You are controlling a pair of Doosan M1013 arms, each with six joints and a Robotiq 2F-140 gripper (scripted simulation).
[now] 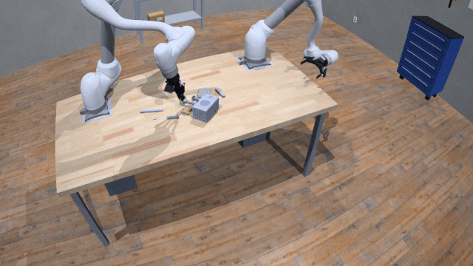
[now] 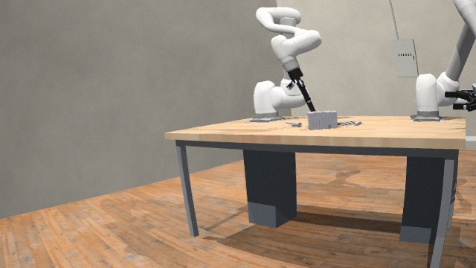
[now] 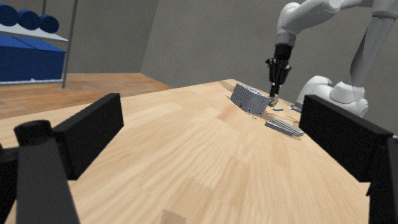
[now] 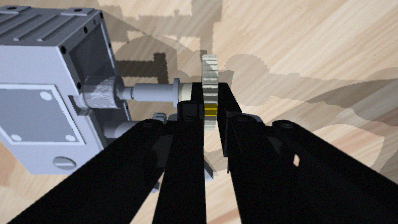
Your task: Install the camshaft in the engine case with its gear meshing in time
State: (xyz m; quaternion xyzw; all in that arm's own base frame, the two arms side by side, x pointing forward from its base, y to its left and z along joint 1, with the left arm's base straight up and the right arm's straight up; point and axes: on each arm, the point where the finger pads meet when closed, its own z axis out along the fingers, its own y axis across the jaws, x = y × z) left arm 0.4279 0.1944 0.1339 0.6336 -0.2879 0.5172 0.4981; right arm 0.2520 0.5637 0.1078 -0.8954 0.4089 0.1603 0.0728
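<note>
My right gripper is now 80 mm to the right of the small crank gear and 50 mm above it. Round my right hand: bolt-like part 100 mm below, 70 mm to the right, 50 mm ahead; then long rod 180 mm to the right, 100 mm below, 80 mm behind; then small ring 170 mm to the right, 110 mm below, 10 mm behind.
</note>
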